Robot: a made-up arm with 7 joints. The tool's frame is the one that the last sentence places. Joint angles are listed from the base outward.
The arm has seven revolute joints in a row. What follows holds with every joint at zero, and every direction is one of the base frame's.
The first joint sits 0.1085 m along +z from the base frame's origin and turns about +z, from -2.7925 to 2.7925 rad.
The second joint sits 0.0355 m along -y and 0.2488 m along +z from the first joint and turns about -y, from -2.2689 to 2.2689 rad.
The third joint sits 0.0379 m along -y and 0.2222 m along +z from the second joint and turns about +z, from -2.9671 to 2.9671 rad.
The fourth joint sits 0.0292 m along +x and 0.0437 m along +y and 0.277 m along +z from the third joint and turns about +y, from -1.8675 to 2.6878 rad.
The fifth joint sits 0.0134 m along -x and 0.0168 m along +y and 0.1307 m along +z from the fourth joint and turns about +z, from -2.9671 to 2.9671 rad.
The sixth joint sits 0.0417 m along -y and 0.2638 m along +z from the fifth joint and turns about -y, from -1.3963 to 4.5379 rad.
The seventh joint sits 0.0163 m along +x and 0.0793 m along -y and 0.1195 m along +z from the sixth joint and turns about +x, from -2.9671 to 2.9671 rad.
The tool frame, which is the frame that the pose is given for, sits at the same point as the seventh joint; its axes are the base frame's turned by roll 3.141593, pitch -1.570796 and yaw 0 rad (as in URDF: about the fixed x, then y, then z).
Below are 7 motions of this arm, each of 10 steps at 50 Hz.
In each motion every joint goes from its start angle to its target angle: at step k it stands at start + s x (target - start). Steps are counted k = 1, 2, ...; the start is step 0. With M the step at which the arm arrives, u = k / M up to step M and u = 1 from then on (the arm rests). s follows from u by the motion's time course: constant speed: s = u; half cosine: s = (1 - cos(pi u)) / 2; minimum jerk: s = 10 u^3 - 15 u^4 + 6 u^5.
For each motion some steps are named. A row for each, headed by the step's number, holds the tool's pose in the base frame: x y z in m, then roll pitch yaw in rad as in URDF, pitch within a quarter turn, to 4 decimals.
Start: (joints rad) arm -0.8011 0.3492 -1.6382 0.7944 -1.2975 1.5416 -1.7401
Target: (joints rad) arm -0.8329 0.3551 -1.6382 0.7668 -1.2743 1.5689 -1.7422
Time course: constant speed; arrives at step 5
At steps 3, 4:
3: -0.3409 -0.0518 1.2527 0.5867 0.6839 -1.9856
4: -0.3402 -0.0464 1.2530 0.5821 0.6758 -1.9910

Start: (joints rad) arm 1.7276 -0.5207 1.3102 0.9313 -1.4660 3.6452 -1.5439
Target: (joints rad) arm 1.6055 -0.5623 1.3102 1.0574 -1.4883 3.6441 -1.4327
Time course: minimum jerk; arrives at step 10
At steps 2, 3, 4, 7, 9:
2: -0.1637 0.4010 1.0036 -1.1177 0.8352 -2.4311
3: -0.1623 0.4049 0.9997 -1.0942 0.8526 -2.4175
4: -0.1600 0.4107 0.9940 -1.0577 0.8774 -2.3952
7: -0.1507 0.4298 0.9742 -0.9159 0.9521 -2.2985
9: -0.1475 0.4353 0.9681 -0.8677 0.9712 -2.2628

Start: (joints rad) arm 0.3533 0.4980 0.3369 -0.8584 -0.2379 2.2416 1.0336
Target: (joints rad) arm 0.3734 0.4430 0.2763 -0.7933 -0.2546 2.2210 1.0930
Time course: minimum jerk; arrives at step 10
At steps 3, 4, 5, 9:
3: -0.4365 -0.3817 0.7624 2.0624 0.5583 -0.7432
4: -0.4353 -0.3795 0.7696 2.0384 0.5627 -0.7666
5: -0.4337 -0.3769 0.7782 2.0097 0.5671 -0.7943
9: -0.4287 -0.3694 0.8016 1.9302 0.5753 -0.8692

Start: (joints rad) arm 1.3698 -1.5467 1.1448 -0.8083 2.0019 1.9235 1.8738
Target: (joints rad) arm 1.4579 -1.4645 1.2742 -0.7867 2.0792 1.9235 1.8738
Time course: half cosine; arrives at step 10
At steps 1, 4, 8, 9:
1: 0.3615 0.8018 0.4396 1.6030 -0.4456 2.2132
4: 0.3364 0.8119 0.4596 1.6126 -0.5158 2.2527
8: 0.2919 0.8262 0.4953 1.6263 -0.6384 2.3240
9: 0.2862 0.8277 0.4999 1.6278 -0.6540 2.3333

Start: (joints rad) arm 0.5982 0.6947 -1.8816 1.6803 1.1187 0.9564 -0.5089
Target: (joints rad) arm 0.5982 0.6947 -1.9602 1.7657 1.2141 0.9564 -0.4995
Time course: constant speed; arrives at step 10
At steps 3, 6, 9, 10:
3: -0.0520 -0.6606 0.4995 -1.6822 -0.1087 -2.1104
6: -0.0529 -0.6511 0.4831 -1.6939 -0.0618 -2.1218
9: -0.0539 -0.6410 0.4673 -1.7059 -0.0148 -2.1349
10: -0.0543 -0.6375 0.4621 -1.7100 0.0008 -2.1396

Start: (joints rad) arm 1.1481 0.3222 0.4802 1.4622 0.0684 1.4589 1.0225
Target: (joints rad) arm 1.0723 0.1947 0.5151 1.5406 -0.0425 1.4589 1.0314
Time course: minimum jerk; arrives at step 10
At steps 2, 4, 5, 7, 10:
2: 0.0162 0.2046 1.1197 -1.2399 -0.6112 -0.1126
4: 0.0243 0.2314 1.1083 -1.2982 -0.6301 -0.1020
5: 0.0305 0.2498 1.0996 -1.3400 -0.6427 -0.0925
7: 0.0426 0.2825 1.0823 -1.4187 -0.6644 -0.0710
10: 0.0488 0.2978 1.0733 -1.4576 -0.6739 -0.0587

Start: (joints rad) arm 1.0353 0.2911 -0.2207 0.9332 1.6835 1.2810 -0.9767
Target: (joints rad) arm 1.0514 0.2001 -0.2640 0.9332 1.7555 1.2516 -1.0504
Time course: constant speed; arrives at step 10
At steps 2, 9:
2: 0.3039 0.1029 1.1181 -0.3077 -0.5924 -1.4022
9: 0.3336 0.1466 1.0994 -0.3364 -0.6356 -1.3925

